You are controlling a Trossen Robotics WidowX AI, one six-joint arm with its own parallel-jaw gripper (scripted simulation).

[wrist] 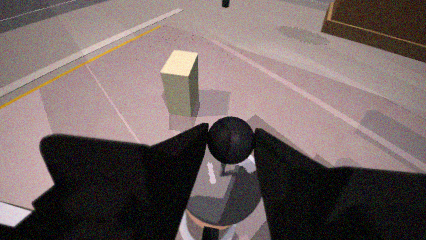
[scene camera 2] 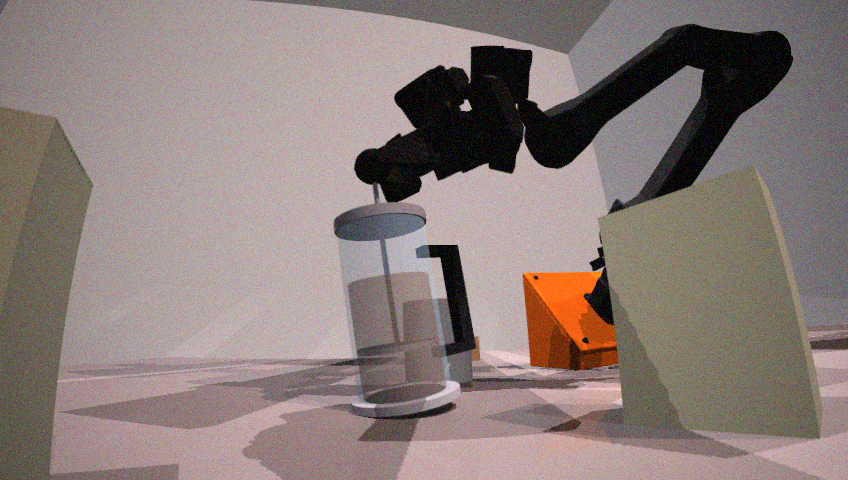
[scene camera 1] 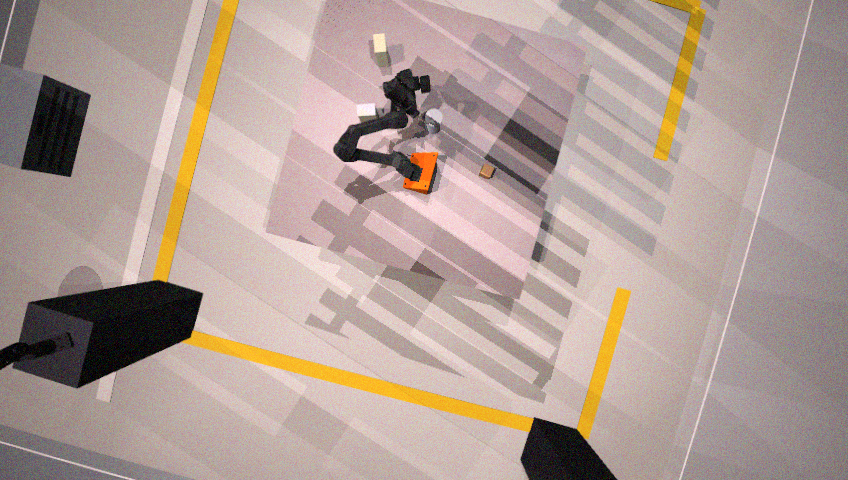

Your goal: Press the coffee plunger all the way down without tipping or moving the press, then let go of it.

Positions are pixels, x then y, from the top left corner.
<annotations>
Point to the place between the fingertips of my gripper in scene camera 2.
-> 365,165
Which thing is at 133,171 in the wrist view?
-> My gripper.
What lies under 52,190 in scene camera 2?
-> A pale green block.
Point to a pale green block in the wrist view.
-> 179,75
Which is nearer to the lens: the glass coffee press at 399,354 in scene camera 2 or the pale green block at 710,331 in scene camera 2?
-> The pale green block.
</annotations>
